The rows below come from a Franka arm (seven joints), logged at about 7 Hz.
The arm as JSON. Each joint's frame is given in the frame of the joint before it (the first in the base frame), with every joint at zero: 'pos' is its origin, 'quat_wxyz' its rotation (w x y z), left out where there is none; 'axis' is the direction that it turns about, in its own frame. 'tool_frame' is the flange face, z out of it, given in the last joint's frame.
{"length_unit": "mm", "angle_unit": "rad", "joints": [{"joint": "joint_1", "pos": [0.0, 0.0, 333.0], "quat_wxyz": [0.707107, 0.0, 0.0, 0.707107], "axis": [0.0, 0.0, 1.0]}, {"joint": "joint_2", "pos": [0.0, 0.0, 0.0], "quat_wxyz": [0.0, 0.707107, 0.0, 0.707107], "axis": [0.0, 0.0, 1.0]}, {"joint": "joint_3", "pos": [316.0, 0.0, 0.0], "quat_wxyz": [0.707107, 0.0, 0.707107, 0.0], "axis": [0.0, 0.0, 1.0]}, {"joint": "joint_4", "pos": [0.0, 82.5, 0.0], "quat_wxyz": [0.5, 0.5, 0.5, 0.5], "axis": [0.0, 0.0, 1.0]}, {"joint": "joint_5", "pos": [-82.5, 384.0, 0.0], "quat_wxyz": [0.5, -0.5, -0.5, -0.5], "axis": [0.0, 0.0, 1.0]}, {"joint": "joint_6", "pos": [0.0, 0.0, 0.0], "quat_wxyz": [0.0, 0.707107, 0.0, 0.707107], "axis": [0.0, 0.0, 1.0]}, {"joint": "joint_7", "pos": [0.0, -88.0, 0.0], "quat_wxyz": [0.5, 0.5, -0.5, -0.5], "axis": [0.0, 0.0, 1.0]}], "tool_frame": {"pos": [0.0, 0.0, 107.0]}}
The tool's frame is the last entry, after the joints.
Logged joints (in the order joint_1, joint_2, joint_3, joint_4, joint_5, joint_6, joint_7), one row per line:
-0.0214, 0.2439, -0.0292, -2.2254, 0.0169, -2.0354, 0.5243
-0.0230, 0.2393, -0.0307, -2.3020, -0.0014, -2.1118, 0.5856
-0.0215, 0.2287, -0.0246, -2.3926, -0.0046, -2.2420, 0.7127
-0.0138, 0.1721, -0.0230, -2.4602, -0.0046, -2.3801, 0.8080
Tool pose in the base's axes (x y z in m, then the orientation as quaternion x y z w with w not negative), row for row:
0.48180, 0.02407, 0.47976, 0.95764, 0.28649, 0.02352, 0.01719
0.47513, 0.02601, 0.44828, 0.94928, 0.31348, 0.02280, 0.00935
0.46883, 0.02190, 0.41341, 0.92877, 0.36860, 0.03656, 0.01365
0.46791, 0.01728, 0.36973, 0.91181, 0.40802, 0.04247, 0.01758
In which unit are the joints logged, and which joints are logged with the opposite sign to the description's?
The joints are logged in radians. Opposite sign: joint_1, joint_2, joint_3, joint_5, joint_6, joint_7.
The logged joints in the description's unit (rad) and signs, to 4 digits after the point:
0.0214, -0.2439, 0.0292, -2.2254, -0.0169, 2.0354, -0.5243
0.0230, -0.2393, 0.0307, -2.3020, 0.0014, 2.1118, -0.5856
0.0215, -0.2287, 0.0246, -2.3926, 0.0046, 2.2420, -0.7127
0.0138, -0.1721, 0.0230, -2.4602, 0.0046, 2.3801, -0.8080

